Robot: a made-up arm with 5 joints. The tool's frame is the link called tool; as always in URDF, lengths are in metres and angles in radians.
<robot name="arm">
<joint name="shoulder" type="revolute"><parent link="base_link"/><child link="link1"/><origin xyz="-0.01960 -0.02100 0.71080" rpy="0.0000 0.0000 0.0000"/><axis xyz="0 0 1"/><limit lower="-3.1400" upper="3.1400"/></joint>
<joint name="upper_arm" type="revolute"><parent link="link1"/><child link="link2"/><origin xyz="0.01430 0.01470 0.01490" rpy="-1.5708 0.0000 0.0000"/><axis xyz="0 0 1"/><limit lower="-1.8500" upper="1.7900"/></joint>
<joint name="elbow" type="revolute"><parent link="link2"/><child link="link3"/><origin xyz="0.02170 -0.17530 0.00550" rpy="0.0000 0.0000 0.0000"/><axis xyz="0 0 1"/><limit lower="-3.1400" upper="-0.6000"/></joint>
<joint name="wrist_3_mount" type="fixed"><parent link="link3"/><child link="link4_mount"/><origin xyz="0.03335 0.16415 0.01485" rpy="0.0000 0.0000 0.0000"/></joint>
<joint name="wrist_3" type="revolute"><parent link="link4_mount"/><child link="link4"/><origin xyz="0.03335 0.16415 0.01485" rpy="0.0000 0.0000 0.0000"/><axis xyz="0 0 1"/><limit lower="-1.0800" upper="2.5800"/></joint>
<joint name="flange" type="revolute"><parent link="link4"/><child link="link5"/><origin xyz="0.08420 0.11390 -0.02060" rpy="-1.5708 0.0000 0.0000"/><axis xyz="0 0 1"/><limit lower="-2.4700" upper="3.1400"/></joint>
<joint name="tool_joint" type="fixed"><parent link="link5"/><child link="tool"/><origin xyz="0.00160 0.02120 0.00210" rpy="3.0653 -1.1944 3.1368"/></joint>
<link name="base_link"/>
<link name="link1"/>
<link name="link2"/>
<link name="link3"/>
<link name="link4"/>
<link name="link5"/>
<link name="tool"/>
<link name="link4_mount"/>
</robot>
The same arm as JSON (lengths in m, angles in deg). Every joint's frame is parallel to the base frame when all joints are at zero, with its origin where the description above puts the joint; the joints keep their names.
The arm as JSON. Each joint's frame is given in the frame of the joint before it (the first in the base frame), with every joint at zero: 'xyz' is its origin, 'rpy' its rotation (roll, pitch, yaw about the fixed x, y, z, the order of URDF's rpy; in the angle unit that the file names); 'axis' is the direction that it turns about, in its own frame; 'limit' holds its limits. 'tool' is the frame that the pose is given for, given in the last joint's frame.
{
  "units": {
    "length": "m",
    "angle": "deg"
  },
  "joints": [
    {
      "name": "shoulder",
      "type": "revolute",
      "origin": {
        "xyz": [
          -0.0196,
          -0.021,
          0.7108
        ],
        "rpy": [
          0.0,
          0.0,
          0.0
        ]
      },
      "axis": [
        0.0,
        0.0,
        1.0
      ],
      "limit": {
        "lower": -179.91,
        "upper": 179.91
      }
    },
    {
      "name": "upper_arm",
      "type": "revolute",
      "origin": {
        "xyz": [
          0.0143,
          0.0147,
          0.0149
        ],
        "rpy": [
          0.0,
          0.0,
          0.0
        ]
      },
      "axis": [
        0.0,
        1.0,
        0.0
      ],
      "limit": {
        "lower": -106.0,
        "upper": 102.56
      }
    },
    {
      "name": "elbow",
      "type": "revolute",
      "origin": {
        "xyz": [
          0.0217,
          0.0055,
          0.1753
        ],
        "rpy": [
          0.0,
          0.0,
          0.0
        ]
      },
      "axis": [
        0.0,
        1.0,
        0.0
      ],
      "limit": {
        "lower": -179.91,
        "upper": -34.38
      }
    },
    {
      "name": "wrist_3",
      "type": "revolute",
      "origin": {
        "xyz": [
          0.0667,
          0.0297,
          -0.3283
        ],
        "rpy": [
          0.0,
          0.0,
          0.0
        ]
      },
      "axis": [
        0.0,
        1.0,
        0.0
      ],
      "limit": {
        "lower": -61.88,
        "upper": 147.82
      }
    },
    {
      "name": "flange",
      "type": "revolute",
      "origin": {
        "xyz": [
          0.0842,
          -0.0206,
          -0.1139
        ],
        "rpy": [
          0.0,
          0.0,
          0.0
        ]
      },
      "axis": [
        0.0,
        0.0,
        -1.0
      ],
      "limit": {
        "lower": -141.52,
        "upper": 179.91
      }
    }
  ],
  "tool": {
    "origin": {
      "xyz": [
        0.0016,
        -0.0212,
        -0.0021
      ],
      "rpy": [
        -4.37,
        68.43,
        -179.72
      ]
    }
  }
}

